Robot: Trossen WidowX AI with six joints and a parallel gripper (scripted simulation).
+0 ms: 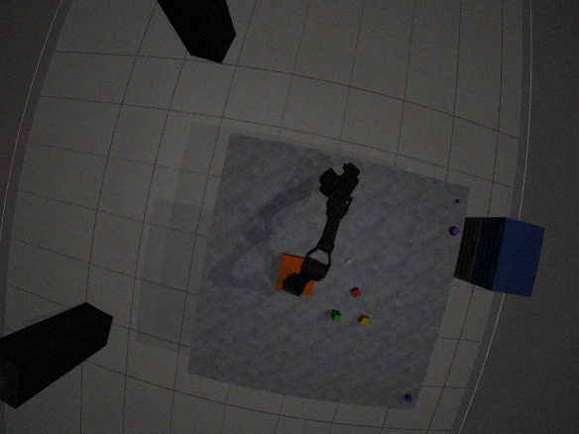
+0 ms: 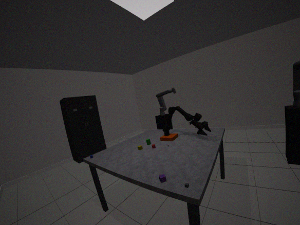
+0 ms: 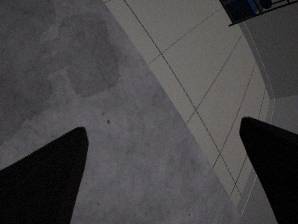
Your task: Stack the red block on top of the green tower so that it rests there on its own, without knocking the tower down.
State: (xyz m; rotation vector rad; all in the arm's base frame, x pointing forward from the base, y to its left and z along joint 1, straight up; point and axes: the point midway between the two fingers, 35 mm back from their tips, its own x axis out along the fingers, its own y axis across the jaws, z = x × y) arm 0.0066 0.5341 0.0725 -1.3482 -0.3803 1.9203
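My gripper tip is 51 cm to the left of the red block, 31 cm short of it and 8 cm above it. From my gripper tip the other things lie so: small grey block: 68 cm ahead, 12 cm to the left, 8 cm below; then yellow block: 63 cm to the right, 41 cm ahead, 7 cm below; then purple block: 70 cm ahead, 8 cm below, 4 cm to the right.
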